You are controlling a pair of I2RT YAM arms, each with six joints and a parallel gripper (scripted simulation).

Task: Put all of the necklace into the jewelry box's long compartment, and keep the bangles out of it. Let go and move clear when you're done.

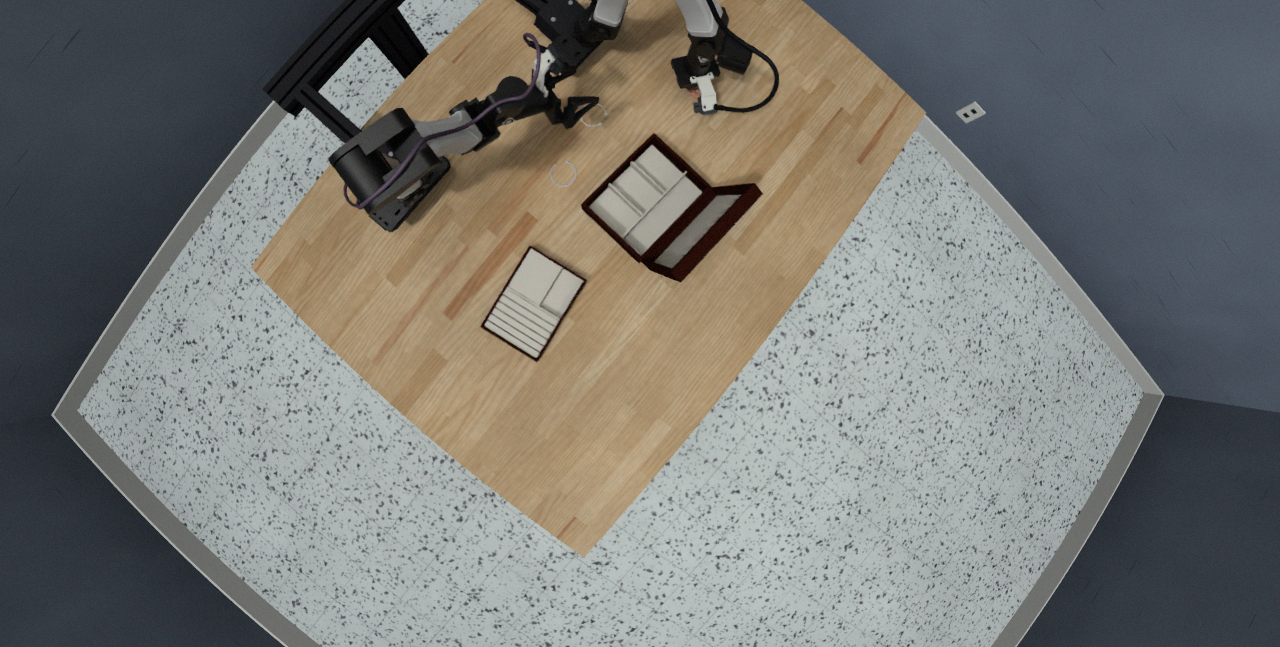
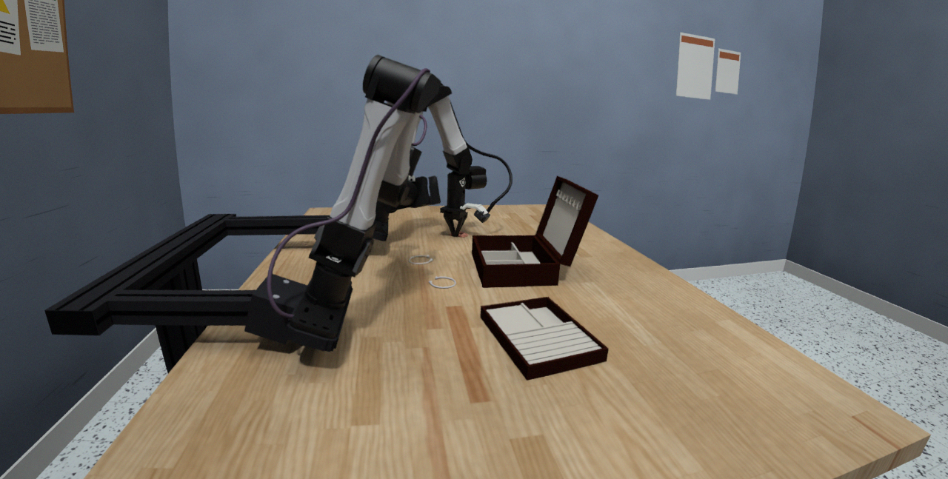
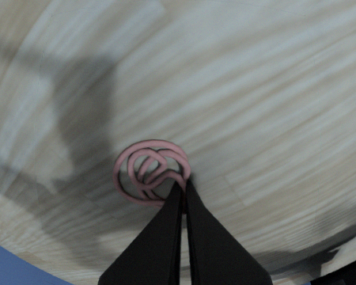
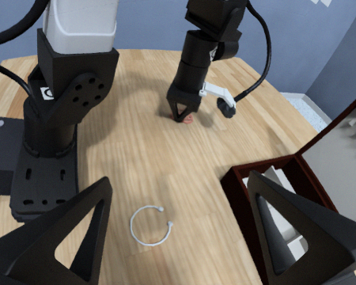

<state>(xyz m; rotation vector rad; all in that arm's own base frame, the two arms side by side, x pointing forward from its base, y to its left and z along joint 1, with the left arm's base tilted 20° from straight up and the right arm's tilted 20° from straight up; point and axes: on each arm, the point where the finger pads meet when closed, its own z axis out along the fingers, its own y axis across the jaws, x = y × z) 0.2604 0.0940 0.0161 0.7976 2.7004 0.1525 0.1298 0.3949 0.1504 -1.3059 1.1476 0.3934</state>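
Observation:
Now: left hand 280 mm to the left of the jewelry box, 170 mm short of it and 100 mm below it. Also, from my left hand: shallow divided tray 640 mm to the right, 140 mm ahead.

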